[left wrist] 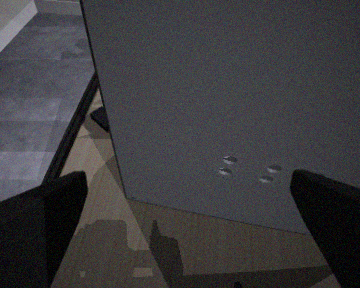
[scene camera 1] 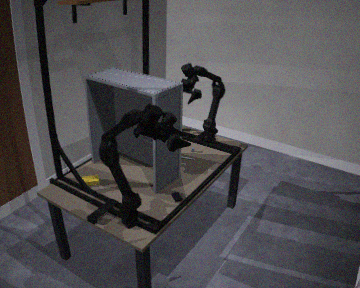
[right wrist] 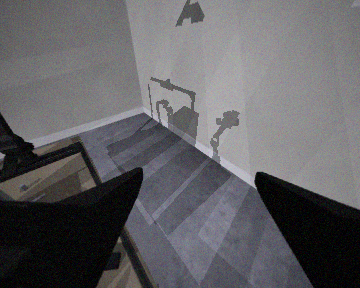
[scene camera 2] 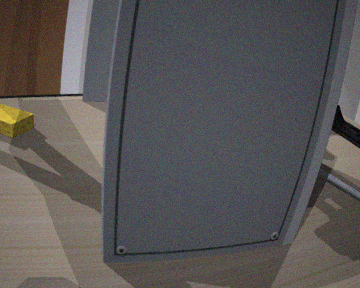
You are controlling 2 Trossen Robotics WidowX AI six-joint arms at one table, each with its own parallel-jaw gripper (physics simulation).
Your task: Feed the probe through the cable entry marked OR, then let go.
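Places are measured from the left arm's base along level axes (x right, y down, z ahead), in metres.
Pixels of known places: left gripper, fingertip midpoint: (left wrist: 190, 180); right gripper, fingertip midpoint: (scene camera 1: 187, 139) (right wrist: 198, 174); left arm's base, origin of the base link: (scene camera 1: 210, 139) (right wrist: 30, 160); right arm's base, origin of the base link: (scene camera 1: 130, 220).
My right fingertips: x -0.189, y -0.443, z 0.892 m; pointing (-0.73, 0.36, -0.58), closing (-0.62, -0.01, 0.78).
Observation:
Ahead of a thing's pixels: the offset from my right fingertips to its top centre. "*": to the spot under its first point. Level surfaces: height alone.
A grey open-fronted cabinet @(dz -0.348, dx +0.478, dy -0.102 m) (scene camera 1: 167, 172) (scene camera 2: 215, 125) (left wrist: 225, 75) stands on the table. The left wrist view shows several small metal fittings @(* dz -0.432, dx +0.361, dy +0.262 m) (left wrist: 230, 160) low on its panel; no OR marking is legible. A thin grey rod @(dz -0.594, dx +0.298, dy +0.438 m) (scene camera 2: 342, 185), possibly the probe or part of its cable, lies at the right in scene camera 2; I cannot tell which. My left gripper (scene camera 1: 193, 90) (left wrist: 190, 180) is open and empty, raised behind the cabinet in scene camera 1, facing its panel. My right gripper (scene camera 1: 176, 140) (right wrist: 198, 174) is open and empty, raised at the cabinet's near side panel, pointing outward past the table.
A yellow block @(dz -0.103, dx +0.630, dy +0.435 m) (scene camera 1: 91, 180) (scene camera 2: 12, 120) lies left of the cabinet. A small black block @(dz -0.193, dx +0.126, dy +0.447 m) (scene camera 1: 177, 196) (left wrist: 100, 119) (right wrist: 112, 261) lies near the table's right edge. Black rails border the table @(dy +0.463 m) (scene camera 1: 70, 200). A black post (scene camera 1: 45, 90) rises at the left.

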